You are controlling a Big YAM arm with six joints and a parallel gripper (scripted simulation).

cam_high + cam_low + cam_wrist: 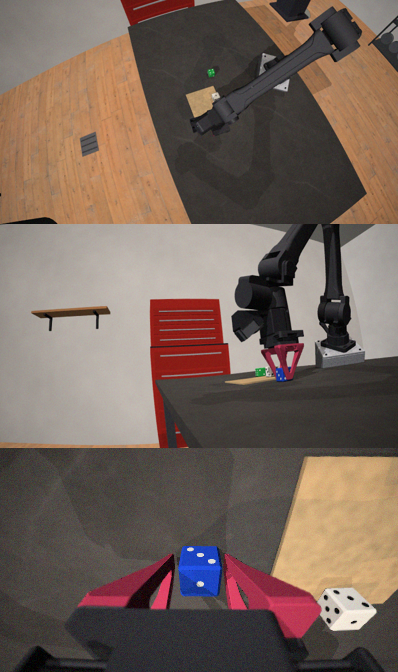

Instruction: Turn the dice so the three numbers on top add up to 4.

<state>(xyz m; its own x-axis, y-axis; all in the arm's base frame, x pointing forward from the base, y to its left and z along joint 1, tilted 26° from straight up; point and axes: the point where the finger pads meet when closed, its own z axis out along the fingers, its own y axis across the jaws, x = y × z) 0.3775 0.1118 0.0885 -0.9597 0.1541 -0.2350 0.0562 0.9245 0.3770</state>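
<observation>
My hand is right at the blue die. The rest, counted from my hand: white die 5 cm behind, 14 cm to the right, 1 cm above; then green die 9 cm behind, 27 cm to the right; then tan mat 14 cm to the right, 1 cm below.
</observation>
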